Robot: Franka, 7 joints.
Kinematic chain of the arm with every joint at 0, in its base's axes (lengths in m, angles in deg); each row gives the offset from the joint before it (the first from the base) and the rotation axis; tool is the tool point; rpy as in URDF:
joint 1: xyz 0 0 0.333 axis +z
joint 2: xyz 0 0 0 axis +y
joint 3: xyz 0 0 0.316 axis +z
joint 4: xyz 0.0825 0 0 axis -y
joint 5: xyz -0.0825 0 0.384 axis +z
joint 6: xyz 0 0 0 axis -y
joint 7: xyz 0.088 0 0 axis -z
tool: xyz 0 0 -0.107 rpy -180 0 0
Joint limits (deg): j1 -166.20..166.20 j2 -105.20..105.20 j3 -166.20..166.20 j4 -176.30..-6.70 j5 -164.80..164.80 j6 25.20..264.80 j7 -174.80..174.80
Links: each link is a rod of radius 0.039 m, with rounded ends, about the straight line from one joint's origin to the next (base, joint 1, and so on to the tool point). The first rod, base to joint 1, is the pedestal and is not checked.
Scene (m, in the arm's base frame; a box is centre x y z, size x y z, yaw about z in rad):
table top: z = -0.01
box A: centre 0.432 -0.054 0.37 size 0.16 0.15 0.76 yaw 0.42
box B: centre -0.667 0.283 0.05 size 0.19 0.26 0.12 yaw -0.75
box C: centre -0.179 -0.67 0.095 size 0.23 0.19 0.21 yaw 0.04
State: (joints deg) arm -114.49 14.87 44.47 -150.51 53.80 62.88 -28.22
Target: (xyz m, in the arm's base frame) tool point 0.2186 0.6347 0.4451
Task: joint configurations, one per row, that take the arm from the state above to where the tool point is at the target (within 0.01 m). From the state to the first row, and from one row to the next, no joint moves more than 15 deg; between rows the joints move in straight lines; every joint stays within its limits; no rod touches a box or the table.
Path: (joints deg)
1: -110.08 8.26 44.21 -137.77 57.22 66.74 -28.22
2: -105.68 1.66 43.94 -125.03 60.64 70.60 -28.22
3: -101.27 -4.95 43.68 -112.29 64.05 74.46 -28.22
4: -96.87 -11.56 43.42 -99.55 67.47 78.32 -28.22
5: -92.46 -18.16 43.15 -86.81 70.89 82.17 -28.22
6: -88.06 -24.77 42.89 -74.07 74.31 86.03 -28.22
7: -83.28 -27.81 56.40 -76.81 74.90 86.18 -28.22
8: -78.50 -30.85 69.91 -79.56 75.49 86.32 -28.22
9: -73.73 -33.89 83.42 -82.30 76.08 86.47 -28.22
10: -68.95 -36.94 96.93 -85.05 76.67 86.61 -28.22
11: -64.17 -39.98 110.44 -87.79 77.27 86.75 -28.22

